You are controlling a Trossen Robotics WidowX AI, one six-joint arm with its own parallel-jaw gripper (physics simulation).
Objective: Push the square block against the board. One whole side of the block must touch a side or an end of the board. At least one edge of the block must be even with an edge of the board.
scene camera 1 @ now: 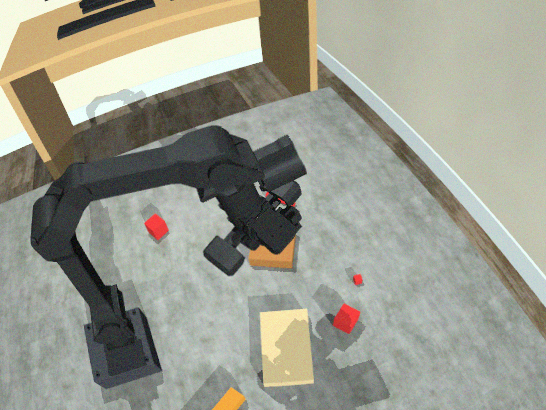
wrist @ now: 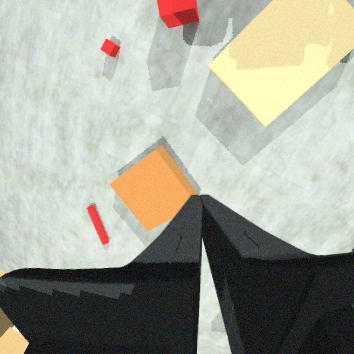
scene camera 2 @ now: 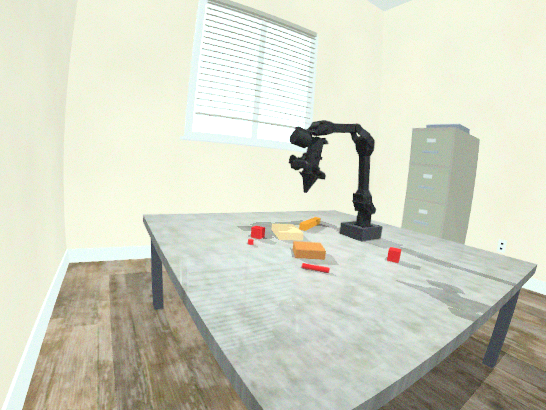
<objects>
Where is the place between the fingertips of my gripper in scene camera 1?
265,244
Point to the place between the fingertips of my gripper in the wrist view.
198,202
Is my gripper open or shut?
Shut.
</objects>
